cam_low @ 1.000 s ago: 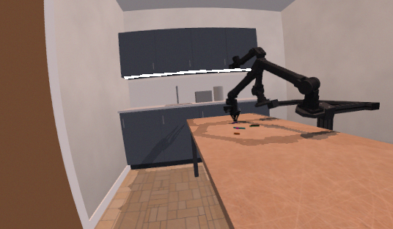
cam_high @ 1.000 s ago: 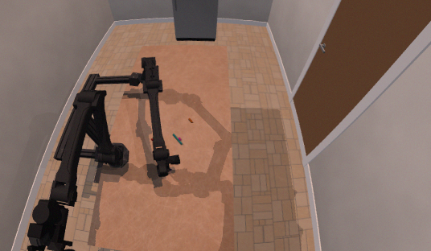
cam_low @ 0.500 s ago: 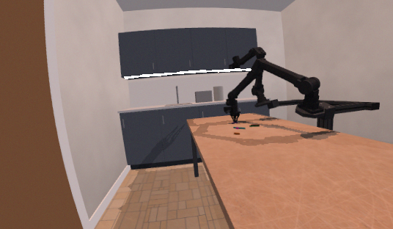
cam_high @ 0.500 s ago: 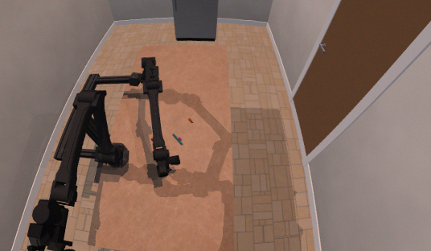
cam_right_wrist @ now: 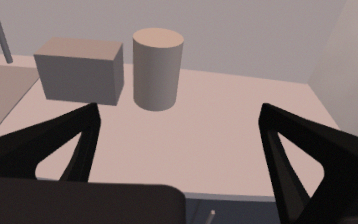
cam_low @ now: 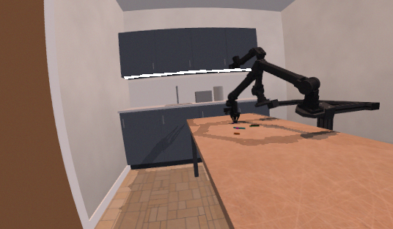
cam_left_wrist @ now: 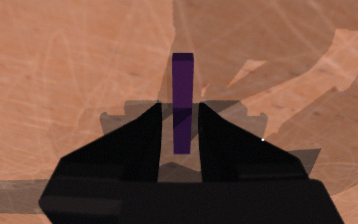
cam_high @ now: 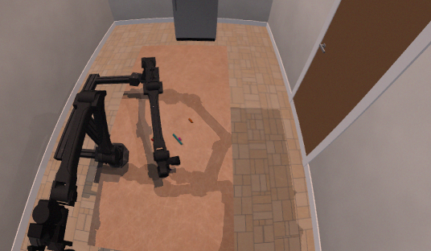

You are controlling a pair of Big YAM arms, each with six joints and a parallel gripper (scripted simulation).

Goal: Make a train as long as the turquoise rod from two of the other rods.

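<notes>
Right now my left hand is 400 mm to the right of the orange rod and 90 mm short of it. Also, from my left hand: red rod: 190 mm to the left, 120 mm behind; green rod: 210 mm to the left, 110 mm behind; turquoise rod: 230 mm to the left, 30 mm ahead.
</notes>
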